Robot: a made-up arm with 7 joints. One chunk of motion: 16 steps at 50 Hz.
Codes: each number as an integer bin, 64 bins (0 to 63) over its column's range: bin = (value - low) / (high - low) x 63, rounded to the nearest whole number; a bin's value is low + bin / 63 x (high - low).
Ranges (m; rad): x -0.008..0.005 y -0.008..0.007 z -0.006..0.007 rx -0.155..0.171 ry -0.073..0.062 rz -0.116..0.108
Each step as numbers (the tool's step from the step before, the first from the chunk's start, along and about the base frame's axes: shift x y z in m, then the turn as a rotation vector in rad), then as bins.
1 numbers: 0.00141 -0.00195 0.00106 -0.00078 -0.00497 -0.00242
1 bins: 46 25 34 30 32 32
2 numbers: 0.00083 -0.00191 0.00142 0.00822 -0.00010 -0.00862
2 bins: 43 26 36 32 34 30
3 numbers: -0.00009 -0.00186 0.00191 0.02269 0.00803 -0.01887
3 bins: 38 26 38 34 38 27
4 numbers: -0.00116 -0.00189 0.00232 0.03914 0.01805 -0.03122
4 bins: 33 26 40 38 42 24
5 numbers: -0.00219 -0.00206 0.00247 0.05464 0.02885 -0.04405
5 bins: 28 25 41 41 48 20
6 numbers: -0.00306 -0.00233 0.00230 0.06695 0.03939 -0.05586
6 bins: 24 24 40 43 52 17
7 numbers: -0.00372 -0.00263 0.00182 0.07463 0.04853 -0.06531
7 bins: 21 23 38 44 57 14
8 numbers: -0.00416 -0.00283 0.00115 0.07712 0.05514 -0.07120
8 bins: 19 22 35 45 60 13
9 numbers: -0.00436 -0.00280 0.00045 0.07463 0.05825 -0.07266
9 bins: 18 22 31 44 61 12
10 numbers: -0.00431 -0.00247 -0.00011 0.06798 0.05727 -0.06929
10 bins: 18 23 29 43 61 13
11 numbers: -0.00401 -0.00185 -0.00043 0.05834 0.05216 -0.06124
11 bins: 19 26 27 41 58 15
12 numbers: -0.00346 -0.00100 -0.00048 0.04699 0.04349 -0.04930
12 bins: 22 29 27 39 54 19
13 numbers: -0.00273 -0.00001 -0.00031 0.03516 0.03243 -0.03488
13 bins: 26 34 28 37 49 23
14 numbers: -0.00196 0.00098 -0.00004 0.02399 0.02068 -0.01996
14 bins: 29 38 29 35 44 27
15 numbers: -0.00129 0.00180 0.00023 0.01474 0.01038 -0.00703
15 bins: 33 41 30 33 39 31
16 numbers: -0.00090 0.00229 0.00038 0.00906 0.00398 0.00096
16 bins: 34 43 31 32 36 33
